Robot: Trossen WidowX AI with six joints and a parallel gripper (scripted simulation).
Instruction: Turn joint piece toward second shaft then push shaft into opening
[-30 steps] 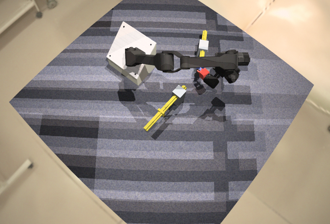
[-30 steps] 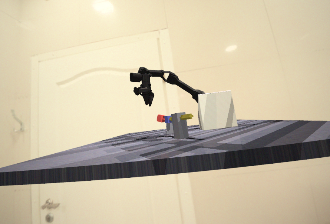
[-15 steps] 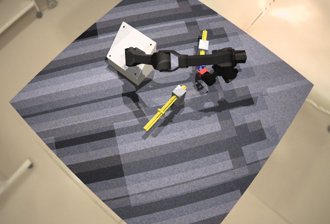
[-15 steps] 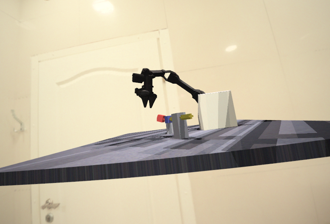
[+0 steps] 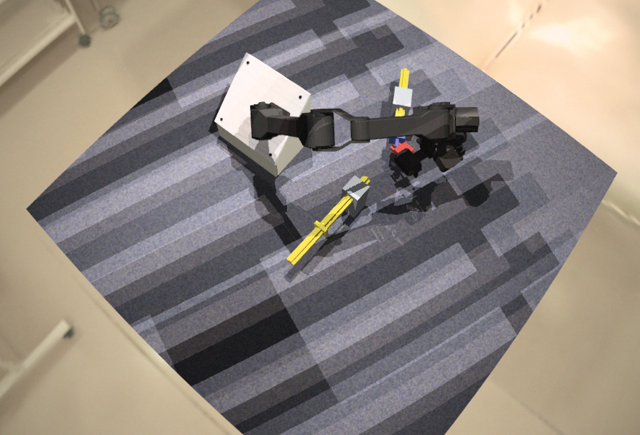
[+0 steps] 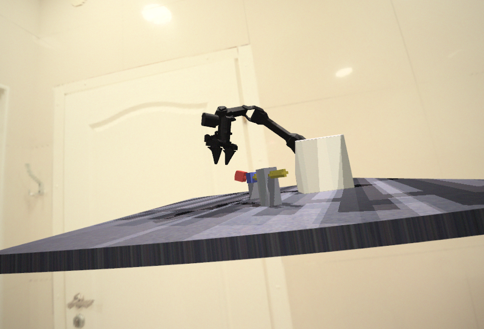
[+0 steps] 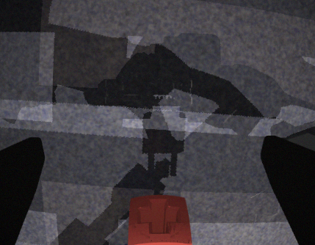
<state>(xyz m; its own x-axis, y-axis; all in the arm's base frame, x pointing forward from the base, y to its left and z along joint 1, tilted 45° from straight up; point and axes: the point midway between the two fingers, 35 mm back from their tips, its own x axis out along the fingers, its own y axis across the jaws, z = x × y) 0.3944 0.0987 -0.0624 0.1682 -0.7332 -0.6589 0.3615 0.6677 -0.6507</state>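
Now: the red joint piece 90 mm behind my gripper tip, 30 mm to the left of it and 60 mm below it.
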